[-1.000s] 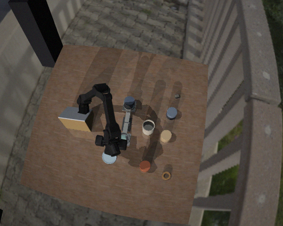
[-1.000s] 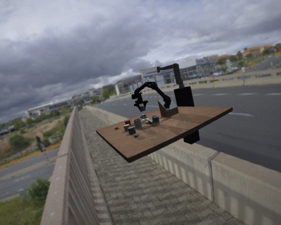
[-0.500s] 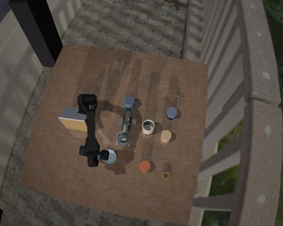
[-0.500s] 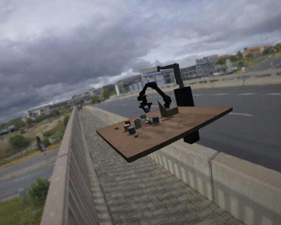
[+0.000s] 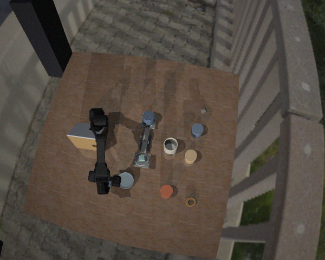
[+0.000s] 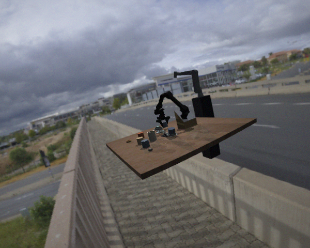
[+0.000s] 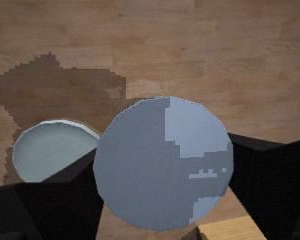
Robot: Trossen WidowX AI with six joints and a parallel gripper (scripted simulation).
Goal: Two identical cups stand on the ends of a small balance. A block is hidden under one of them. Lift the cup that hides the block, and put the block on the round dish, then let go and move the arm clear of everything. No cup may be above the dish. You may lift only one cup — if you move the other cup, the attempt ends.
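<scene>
Right now the pale green block is 170 mm ahead of my gripper tip, 180 mm to the left of it and 40 mm above it. From my gripper tip the other things lie so: cream cup (310 mm ahead, 300 mm to the left); then round pale-blue dish (100 mm ahead, 50 mm to the left, 40 mm below); then orange cylinder (360 mm ahead, 40 mm to the left, 10 mm below).
</scene>
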